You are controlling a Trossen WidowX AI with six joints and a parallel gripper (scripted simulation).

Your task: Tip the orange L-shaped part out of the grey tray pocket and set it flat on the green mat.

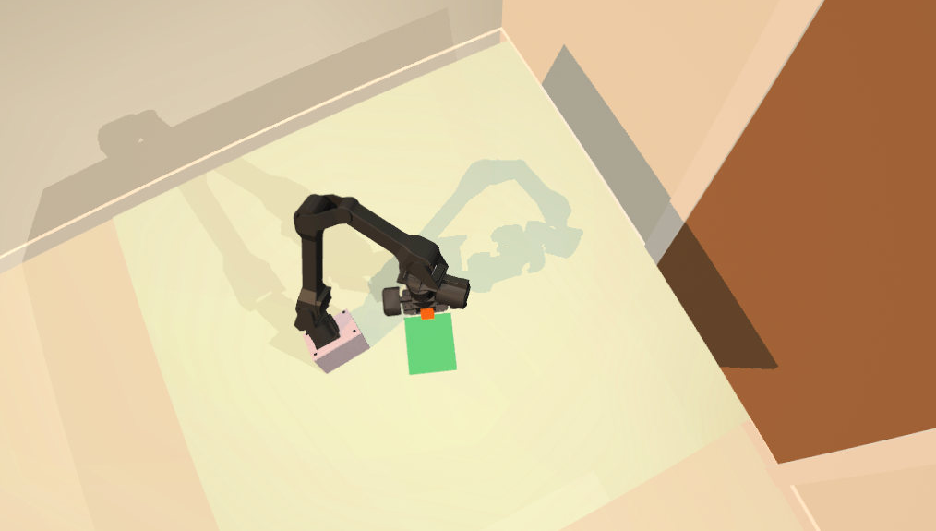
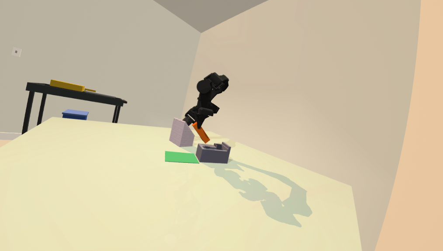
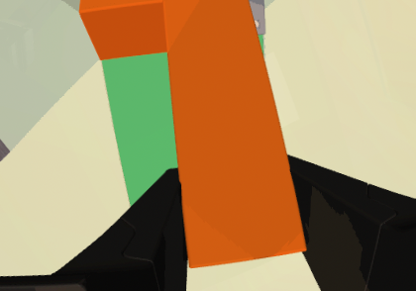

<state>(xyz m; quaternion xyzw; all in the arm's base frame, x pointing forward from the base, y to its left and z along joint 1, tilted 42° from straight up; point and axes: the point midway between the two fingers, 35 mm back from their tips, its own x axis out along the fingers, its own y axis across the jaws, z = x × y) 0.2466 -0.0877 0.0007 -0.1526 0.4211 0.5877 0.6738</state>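
My gripper tip is 20 mm past the green mat, 40 mm to the left of it and 170 mm above it. The rest, counted from my gripper tip: orange L-shaped part (40 mm to the left, 30 mm below).
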